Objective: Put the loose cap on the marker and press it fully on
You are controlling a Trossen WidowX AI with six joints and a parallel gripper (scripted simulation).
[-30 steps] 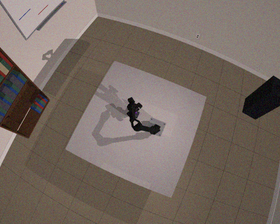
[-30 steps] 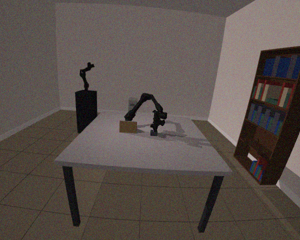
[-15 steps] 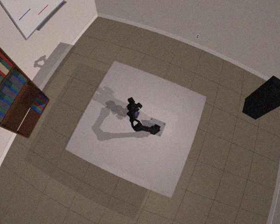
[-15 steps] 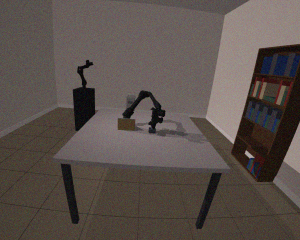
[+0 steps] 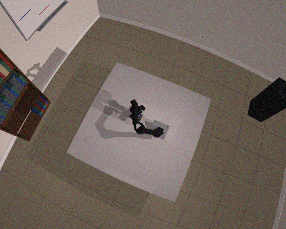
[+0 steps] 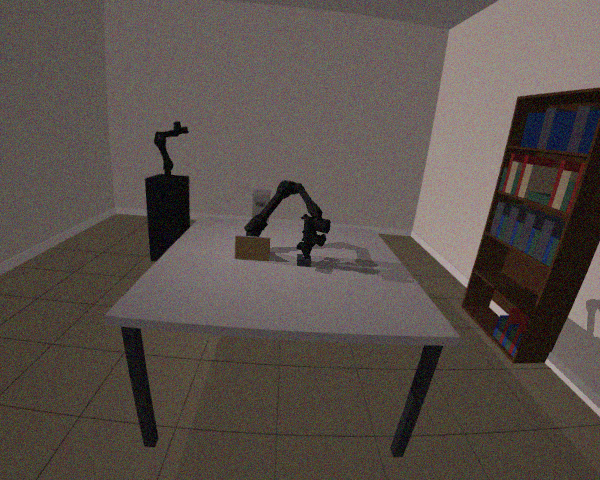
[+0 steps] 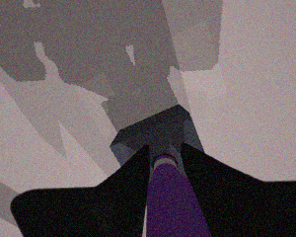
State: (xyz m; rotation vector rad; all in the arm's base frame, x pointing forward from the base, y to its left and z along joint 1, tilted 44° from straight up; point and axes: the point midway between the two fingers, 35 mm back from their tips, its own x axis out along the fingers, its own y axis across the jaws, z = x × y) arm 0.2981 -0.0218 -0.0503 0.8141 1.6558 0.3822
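Now: gripper tip 10 mm past the purple cap and 50 mm below it. Round my gripper tip: holder block 10 mm behind, 10 mm to the left, 20 mm below.
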